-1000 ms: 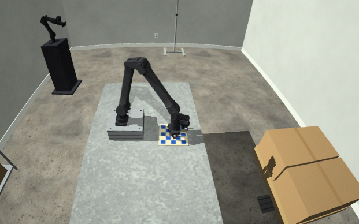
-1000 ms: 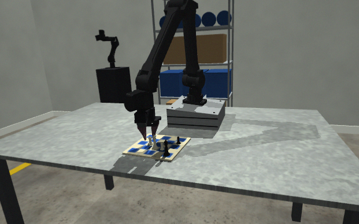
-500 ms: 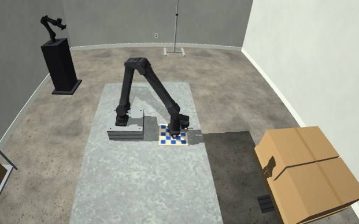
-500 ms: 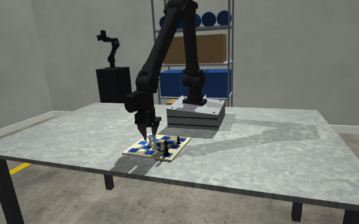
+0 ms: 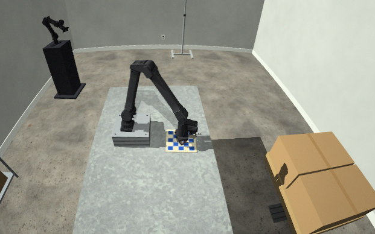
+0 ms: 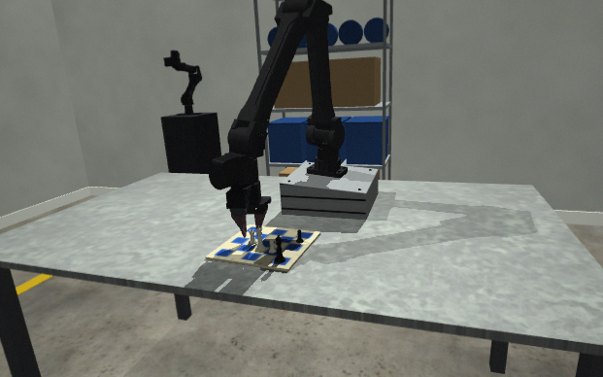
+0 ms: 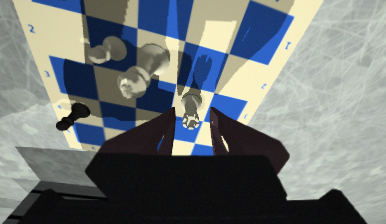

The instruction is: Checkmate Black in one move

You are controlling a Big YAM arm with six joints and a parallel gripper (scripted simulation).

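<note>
Now: the white crowned piece 1 cm below my hand. Round my hand: white king: 4 cm to the left, 3 cm ahead, 1 cm above; then white pawn: 8 cm to the left, 4 cm ahead, 1 cm below; then blue-and-cream chessboard: 4 cm to the left, 3 cm below.
</note>
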